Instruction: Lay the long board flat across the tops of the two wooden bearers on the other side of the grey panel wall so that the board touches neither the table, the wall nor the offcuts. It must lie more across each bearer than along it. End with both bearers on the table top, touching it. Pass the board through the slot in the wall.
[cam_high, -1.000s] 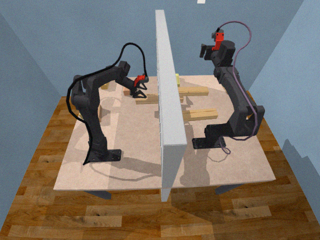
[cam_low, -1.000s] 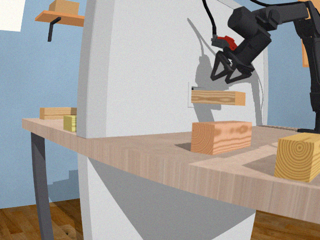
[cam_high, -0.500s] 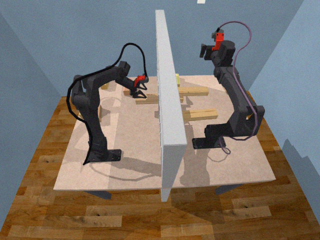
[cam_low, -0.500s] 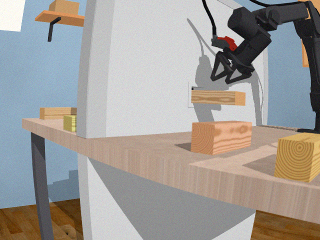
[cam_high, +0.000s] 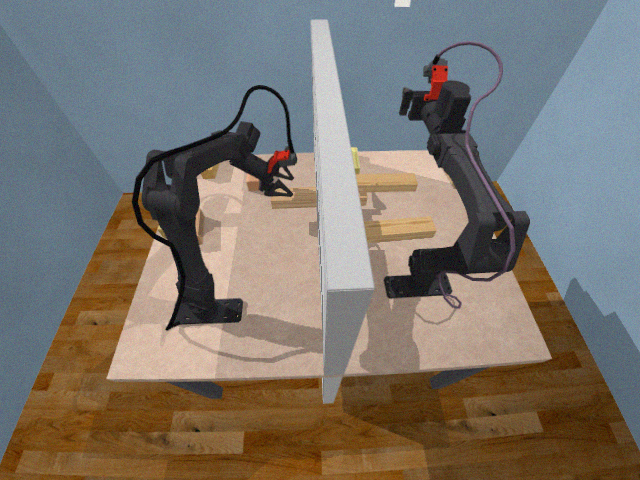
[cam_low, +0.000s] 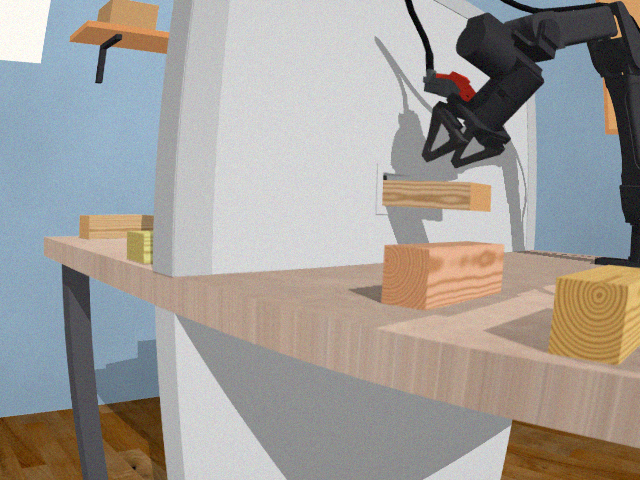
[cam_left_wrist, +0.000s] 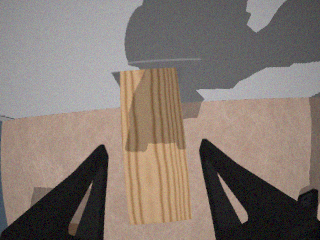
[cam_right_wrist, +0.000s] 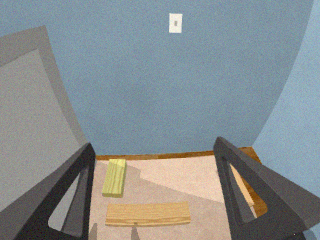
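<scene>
Right now my right hand is 6 cm past the long board, 29 cm to the right of it and 31 cm above it. Round my right hand: orange block (17 cm ahead, 52 cm to the left, 38 cm below); yellow block (26 cm ahead, 71 cm to the left, 39 cm below); yellow-green offcut (20 cm ahead, 13 cm to the left, 39 cm below).
</scene>
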